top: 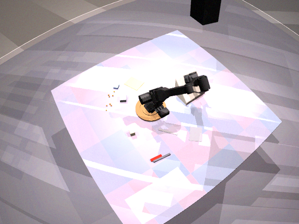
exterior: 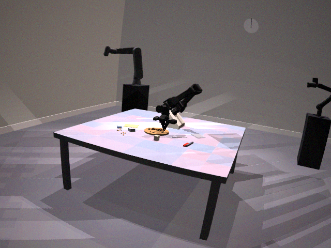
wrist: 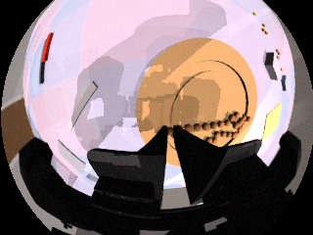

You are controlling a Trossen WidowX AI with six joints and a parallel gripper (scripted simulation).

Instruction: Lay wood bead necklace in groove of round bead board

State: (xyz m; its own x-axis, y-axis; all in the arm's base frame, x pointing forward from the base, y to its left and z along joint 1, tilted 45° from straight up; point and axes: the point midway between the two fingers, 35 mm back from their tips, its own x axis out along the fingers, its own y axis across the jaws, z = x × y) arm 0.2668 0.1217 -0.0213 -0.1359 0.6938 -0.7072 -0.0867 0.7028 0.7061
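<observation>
My gripper tip is 60 mm to the left of the round bead board, 10 mm short of it and 10 mm above it. Also, from my gripper tip: cream cube (200 mm ahead, 50 mm to the left, 10 mm below); then white block (220 mm to the right, 140 mm ahead, 10 mm below); then thin rod (150 mm to the left, 20 mm below).
</observation>
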